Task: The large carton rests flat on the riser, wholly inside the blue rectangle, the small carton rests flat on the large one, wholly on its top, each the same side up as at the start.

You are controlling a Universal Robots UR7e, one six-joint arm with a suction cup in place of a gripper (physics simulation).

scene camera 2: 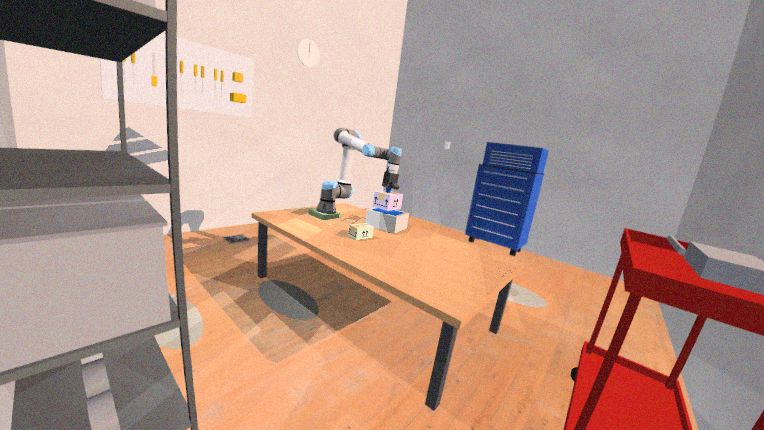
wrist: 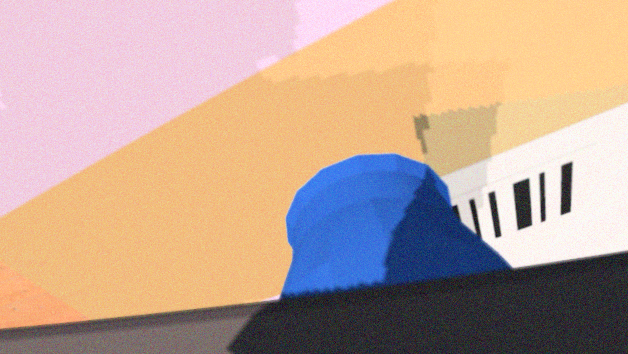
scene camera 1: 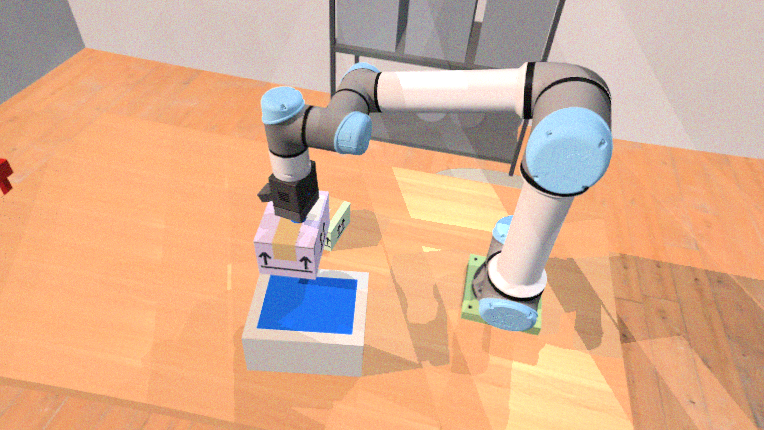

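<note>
The large carton, pink-lilac with a tan tape strip (scene camera 1: 287,240) (scene camera 2: 387,200) (wrist: 175,200), hangs level under my suction gripper (scene camera 1: 298,219) (scene camera 2: 389,190) (wrist: 370,200), its side arrows pointing up. The blue cup touches its top. In scene camera 1 the carton overlaps the back edge of the pale grey riser (scene camera 1: 304,353) (scene camera 2: 396,222) and appears held a little above it. The blue rectangle (scene camera 1: 315,309) (scene camera 2: 395,213) shows on the riser's top. The small pale green carton (scene camera 1: 341,227) (scene camera 2: 361,231) stands upright on the table, partly hidden behind the large one in scene camera 1.
The arm's green base plate (scene camera 1: 471,309) (scene camera 2: 331,215) is bolted to the wooden table (scene camera 1: 133,256) (scene camera 2: 417,267), right of the riser in scene camera 1. A shelf rack (scene camera 1: 332,53) (scene camera 2: 175,160), a red trolley (scene camera 2: 695,301) and a blue tool cabinet (scene camera 2: 505,205) stand away from the table.
</note>
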